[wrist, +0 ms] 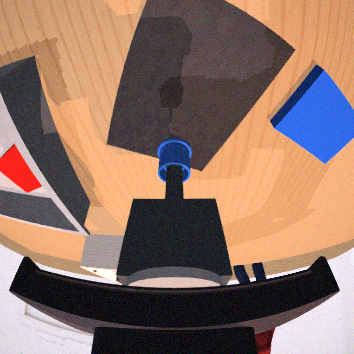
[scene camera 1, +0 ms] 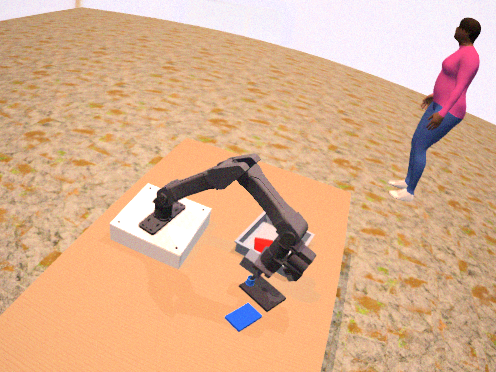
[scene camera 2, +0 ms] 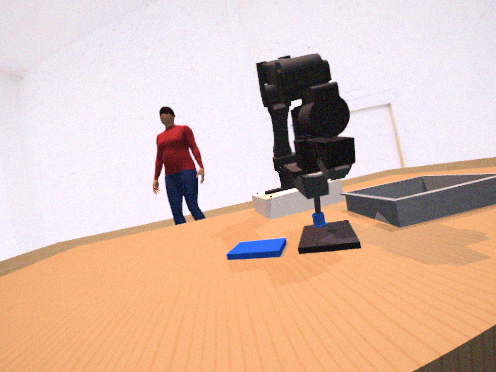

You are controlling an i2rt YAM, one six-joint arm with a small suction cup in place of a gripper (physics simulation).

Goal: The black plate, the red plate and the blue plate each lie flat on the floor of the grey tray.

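Places are measured from the arm's base along level axes (x left, y back, z up), in metres.
Where they show: end effector, tool point: [wrist: 173,149] [scene camera 1: 247,283] [scene camera 2: 319,228]; arm's base, origin of the base link: [scene camera 1: 162,216] [scene camera 2: 289,188].
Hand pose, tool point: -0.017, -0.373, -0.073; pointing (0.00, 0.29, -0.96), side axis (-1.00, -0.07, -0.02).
Things, the pixels of their top centre, and the offset from my tool point, as dx, dy, dz. Level surfaces: height alone.
- black plate, middle of its top: [wrist: 187,94] [scene camera 2: 326,232] [scene camera 1: 262,291] -0.005, -0.059, +0.007
- blue plate, middle of its top: [wrist: 326,126] [scene camera 2: 257,245] [scene camera 1: 243,316] -0.136, -0.057, +0.008
- red plate, middle of its top: [wrist: 22,171] [scene camera 1: 263,247] +0.191, +0.034, +0.010
- wooden table, its level: dz -0.003
My suction cup [scene camera 1: 250,281] [scene camera 2: 319,220] [wrist: 174,155] touches the top of the black plate [scene camera 1: 266,294] [scene camera 2: 330,239] [wrist: 225,70] near one short edge, with the suction on. The black plate lies flat, at table level, outside the tray. The blue plate [scene camera 1: 243,317] [scene camera 2: 257,248] [wrist: 320,120] lies flat on the table beside it. The red plate [scene camera 1: 262,244] [wrist: 21,170] lies inside the grey tray [scene camera 1: 244,250] [scene camera 2: 372,209] [wrist: 25,100], partly hidden by the arm in scene camera 1 and by the tray wall in scene camera 2.
The white base block [scene camera 1: 145,247] [scene camera 2: 290,202] [wrist: 102,250] carries the arm on the wooden table [scene camera 1: 125,310] [scene camera 2: 200,310]. The tray walls rise beside the black plate. A person in pink [scene camera 1: 457,80] and a person in red [scene camera 2: 176,150] stand away from the table.
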